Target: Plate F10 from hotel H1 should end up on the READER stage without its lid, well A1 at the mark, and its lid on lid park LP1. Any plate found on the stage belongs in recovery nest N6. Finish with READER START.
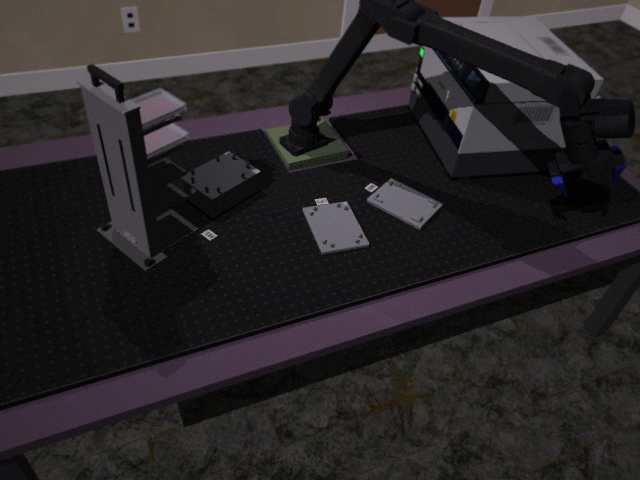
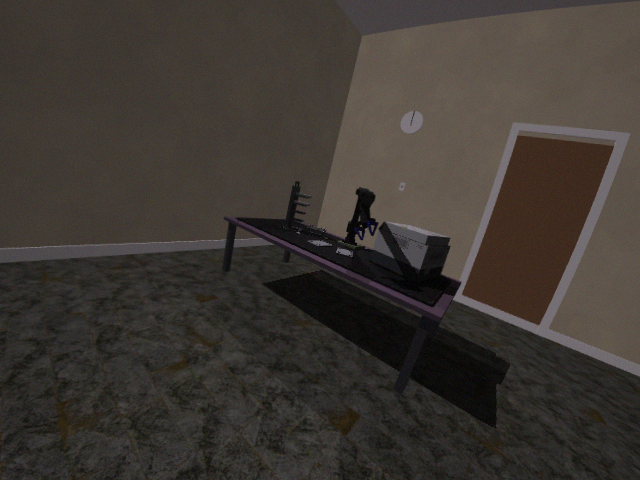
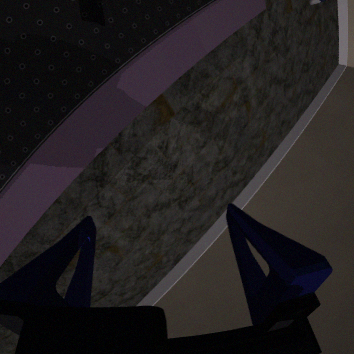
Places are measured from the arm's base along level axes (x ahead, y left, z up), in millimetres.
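Pixels of known places: gripper, fingertip midpoint: (image 1: 590,189) (image 2: 366,238) (image 3: 159,216); arm's base, origin of the base link: (image 1: 303,143) (image 2: 349,243).
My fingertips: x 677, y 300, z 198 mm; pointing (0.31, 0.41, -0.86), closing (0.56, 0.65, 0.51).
Ahead of a thing's pixels: the offset from my fingertips to its top centre. "pt": to the spot under its first point.
The grey hotel tower (image 1: 119,175) (image 2: 292,206) stands at the left of the table. Two plates with pink contents, an upper one @(dx -556, dy -775, dz +115 mm) (image 1: 157,105) and a lower one @(dx -556, dy -775, dz +44 mm) (image 1: 166,138), show behind it; their labels cannot be read. The white and dark instrument @(dx -458, dy +215, dz +89 mm) (image 1: 509,126) (image 2: 423,250), a boxy unit with a screen and a green light, stands at the right; a stage does not show. Two light grey pegged nests @(pt dx -339, dy -424, dz -199 mm) (image 1: 336,227) @(pt dx -326, dy -214, dz -197 mm) (image 1: 404,203) lie mid-table, with tags too small to read. My gripper (image 1: 588,178) (image 2: 366,229) (image 3: 159,216) is open and empty, in front of the instrument, above the table.
A dark raised block with pegs @(dx -602, dy -602, dz -133 mm) (image 1: 222,174) stands right of the hotel. The arm's base sits on a green plate (image 1: 324,157) at the table's back. The arm passes over the instrument's front. The purple table edge (image 1: 320,325) (image 3: 165,60) runs along the front.
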